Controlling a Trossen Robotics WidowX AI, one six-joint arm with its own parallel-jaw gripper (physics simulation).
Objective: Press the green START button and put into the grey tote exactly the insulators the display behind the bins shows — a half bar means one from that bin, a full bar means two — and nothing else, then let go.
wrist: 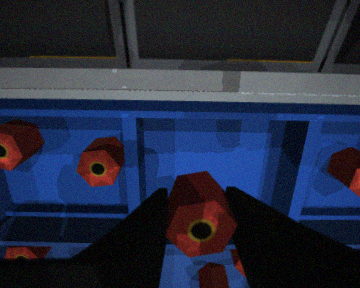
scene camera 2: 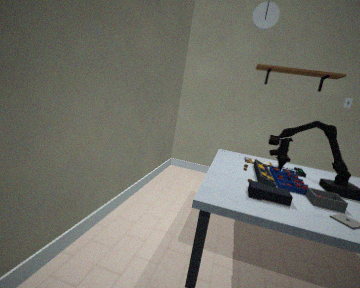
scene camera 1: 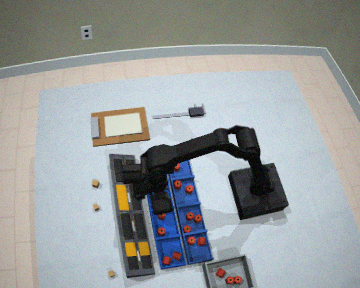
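My gripper [scene camera 2: 281,166] [wrist: 196,196] is shut on a red-orange hexagonal insulator [wrist: 200,212], held above the blue bins [scene camera 1: 167,247] [wrist: 132,170]. In the wrist view, an insulator [wrist: 100,162] lies in the compartment to the left and another [wrist: 346,167] in the one to the right. The arm hides my fingers in scene camera 1. The grey tote [scene camera 1: 225,260] [scene camera 2: 326,199] holds three insulators [scene camera 1: 220,272] [scene camera 1: 230,280] [scene camera 1: 238,279]. The display [scene camera 1: 139,274] shows one long yellow bar [scene camera 1: 122,197] and two short ones [scene camera 1: 130,249] [scene camera 1: 144,248]; the arm covers part of it. A small green button [scene camera 2: 300,171] shows behind the bins in scene camera 2.
A clipboard [scene camera 1: 122,125] and a caliper [scene camera 1: 196,111] lie beyond the bins. Small wooden blocks [scene camera 1: 95,183] [scene camera 1: 96,207] [scene camera 1: 111,273] lie beside the display. A black box [scene camera 2: 270,192] stands near the table edge. The arm's base [scene camera 1: 257,197] stands right of the bins.
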